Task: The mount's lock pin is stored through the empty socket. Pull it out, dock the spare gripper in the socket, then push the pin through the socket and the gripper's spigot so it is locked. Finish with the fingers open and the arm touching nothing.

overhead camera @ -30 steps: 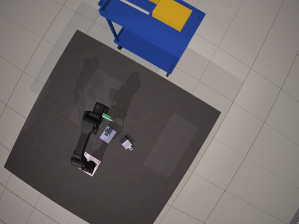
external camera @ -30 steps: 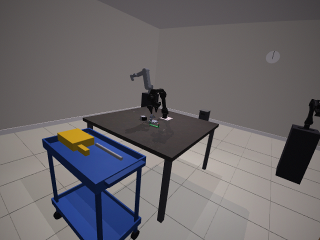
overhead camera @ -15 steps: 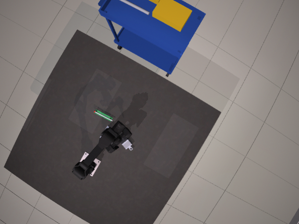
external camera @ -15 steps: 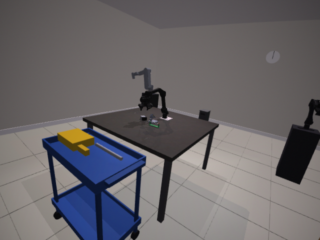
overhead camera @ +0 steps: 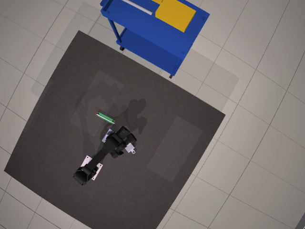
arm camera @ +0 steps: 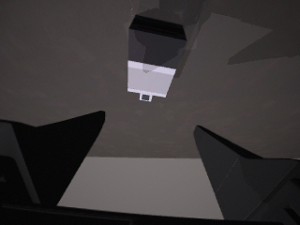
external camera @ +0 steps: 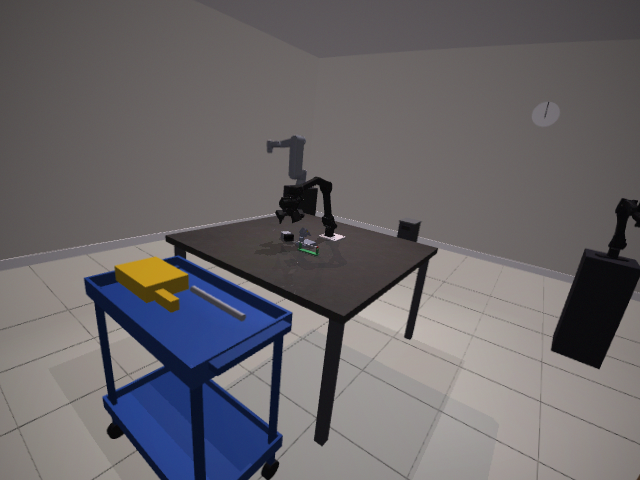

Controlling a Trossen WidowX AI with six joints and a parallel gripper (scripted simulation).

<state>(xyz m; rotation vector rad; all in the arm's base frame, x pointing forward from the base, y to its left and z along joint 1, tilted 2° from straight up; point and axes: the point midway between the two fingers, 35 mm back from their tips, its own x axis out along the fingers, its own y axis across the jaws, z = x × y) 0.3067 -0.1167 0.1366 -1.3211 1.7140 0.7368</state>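
The spare gripper is 9 cm below my gripper tip and 1 cm behind it. Also, from my gripper tip: green flat bracket: 27 cm to the left, 8 cm below, 6 cm ahead; then grey mount: 16 cm to the left, 5 cm below, 1 cm behind.
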